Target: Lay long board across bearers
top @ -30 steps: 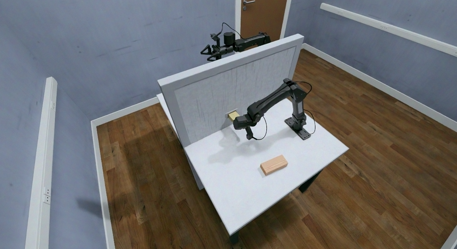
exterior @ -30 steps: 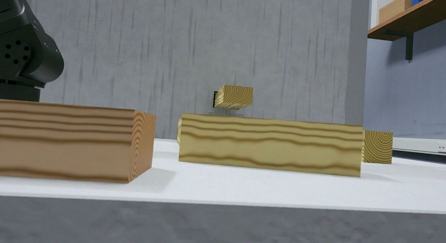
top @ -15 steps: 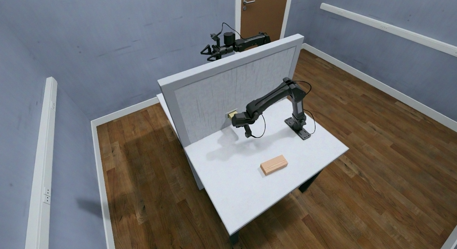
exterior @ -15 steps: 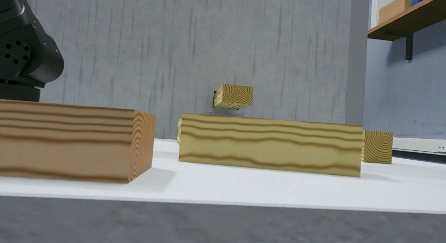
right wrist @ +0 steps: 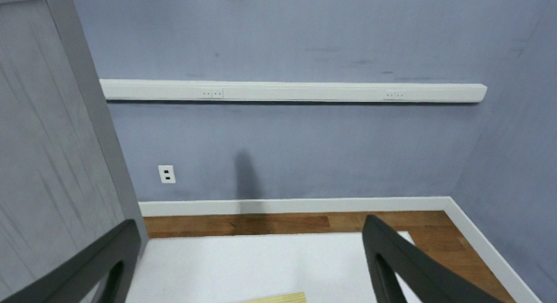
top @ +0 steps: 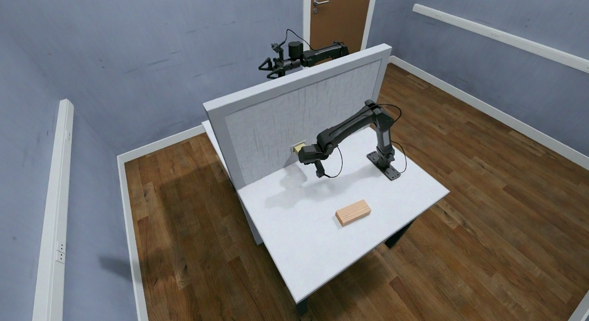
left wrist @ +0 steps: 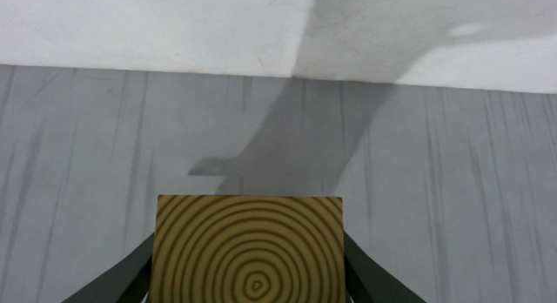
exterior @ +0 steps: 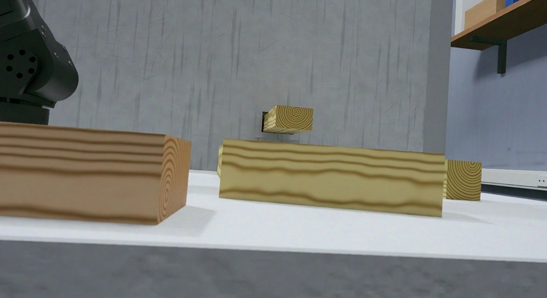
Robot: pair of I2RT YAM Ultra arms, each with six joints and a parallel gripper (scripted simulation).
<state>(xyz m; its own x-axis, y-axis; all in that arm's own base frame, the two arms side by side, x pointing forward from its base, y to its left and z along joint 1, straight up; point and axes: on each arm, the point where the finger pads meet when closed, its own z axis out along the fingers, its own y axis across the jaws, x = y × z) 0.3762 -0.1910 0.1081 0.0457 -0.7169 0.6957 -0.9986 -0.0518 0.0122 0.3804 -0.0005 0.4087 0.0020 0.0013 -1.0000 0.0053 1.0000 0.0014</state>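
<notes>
The long pale board is 31 cm below my right hand, 21 cm to the left of it and 2 cm behind it. The rest, counted from my right hand: brown offcut 69 cm to the left, 39 cm below, 5 cm behind; then pale wooden bearer 39 cm below, 15 cm ahead, 3 cm to the left.
</notes>
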